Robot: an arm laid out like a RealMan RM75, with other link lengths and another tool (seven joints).
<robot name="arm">
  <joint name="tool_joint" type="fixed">
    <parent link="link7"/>
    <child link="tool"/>
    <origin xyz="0.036 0.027 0.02" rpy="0 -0.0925 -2.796"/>
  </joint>
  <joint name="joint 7" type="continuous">
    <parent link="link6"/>
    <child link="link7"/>
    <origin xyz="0 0 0.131" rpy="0 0 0"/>
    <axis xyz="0 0 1"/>
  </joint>
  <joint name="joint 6" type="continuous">
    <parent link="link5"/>
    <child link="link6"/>
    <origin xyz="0 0 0" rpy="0 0 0"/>
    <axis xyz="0 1 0"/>
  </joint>
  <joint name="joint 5" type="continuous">
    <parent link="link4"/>
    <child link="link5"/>
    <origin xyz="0 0 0.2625" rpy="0 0 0"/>
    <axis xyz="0 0 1"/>
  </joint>
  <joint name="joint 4" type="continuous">
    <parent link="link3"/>
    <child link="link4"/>
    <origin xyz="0 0 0" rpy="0 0 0"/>
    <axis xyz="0 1 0"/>
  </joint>
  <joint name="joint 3" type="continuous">
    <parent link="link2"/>
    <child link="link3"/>
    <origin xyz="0 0 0.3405" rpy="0 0 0"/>
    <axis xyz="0 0 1"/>
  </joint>
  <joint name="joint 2" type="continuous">
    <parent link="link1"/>
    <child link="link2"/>
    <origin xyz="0 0 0" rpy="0 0 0"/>
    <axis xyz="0 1 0"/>
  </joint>
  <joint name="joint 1" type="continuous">
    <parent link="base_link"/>
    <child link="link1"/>
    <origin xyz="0 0 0.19" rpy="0 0 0"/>
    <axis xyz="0 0 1"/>
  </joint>
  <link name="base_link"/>
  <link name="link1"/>
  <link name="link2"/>
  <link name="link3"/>
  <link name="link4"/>
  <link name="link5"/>
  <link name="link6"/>
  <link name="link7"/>
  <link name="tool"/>
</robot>
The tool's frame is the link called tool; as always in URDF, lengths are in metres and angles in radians. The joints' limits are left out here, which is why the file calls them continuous.
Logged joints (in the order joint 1, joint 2, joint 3, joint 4, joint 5, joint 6, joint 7), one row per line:
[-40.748, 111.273, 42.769, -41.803, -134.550, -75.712, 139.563]
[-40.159, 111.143, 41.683, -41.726, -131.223, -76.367, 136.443]
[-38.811, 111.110, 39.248, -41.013, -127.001, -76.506, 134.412]
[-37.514, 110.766, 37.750, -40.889, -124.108, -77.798, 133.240]
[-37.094, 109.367, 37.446, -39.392, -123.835, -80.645, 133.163]
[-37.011, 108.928, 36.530, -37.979, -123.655, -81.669, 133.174]
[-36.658, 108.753, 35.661, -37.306, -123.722, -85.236, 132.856]
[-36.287, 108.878, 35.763, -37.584, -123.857, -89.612, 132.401]
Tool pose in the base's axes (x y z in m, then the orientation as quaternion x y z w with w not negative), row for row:
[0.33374, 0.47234, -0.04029, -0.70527, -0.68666, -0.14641, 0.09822]
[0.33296, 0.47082, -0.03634, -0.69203, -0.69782, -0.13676, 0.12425]
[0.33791, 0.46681, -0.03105, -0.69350, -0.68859, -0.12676, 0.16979]
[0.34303, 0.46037, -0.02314, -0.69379, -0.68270, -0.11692, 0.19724]
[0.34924, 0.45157, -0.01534, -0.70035, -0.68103, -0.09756, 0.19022]
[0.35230, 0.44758, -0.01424, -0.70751, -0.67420, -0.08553, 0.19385]
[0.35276, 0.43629, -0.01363, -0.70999, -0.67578, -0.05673, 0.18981]
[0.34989, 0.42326, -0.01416, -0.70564, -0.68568, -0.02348, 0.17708]
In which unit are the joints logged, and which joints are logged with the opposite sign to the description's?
The joints are logged in degrees. Opposite sign: joint 1, joint 3.
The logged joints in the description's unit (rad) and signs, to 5 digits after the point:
[0.71119, 1.94208, -0.74646, -0.72960, -2.34834, -1.32142, 2.43583]
[0.70091, 1.93981, -0.72751, -0.72826, -2.29027, -1.33286, 2.38138]
[0.67738, 1.93924, -0.68501, -0.71581, -2.21659, -1.33528, 2.34593]
[0.65474, 1.93323, -0.65886, -0.71365, -2.16609, -1.35783, 2.32548]
[0.64741, 1.90881, -0.65356, -0.68752, -2.16133, -1.40752, 2.32413]
[0.64596, 1.90115, -0.63757, -0.66286, -2.15819, -1.42539, 2.32432]
[0.63980, 1.89810, -0.62240, -0.65111, -2.15936, -1.48765, 2.31877]
[0.63333, 1.90028, -0.62418, -0.65596, -2.16171, -1.56402, 2.31083]

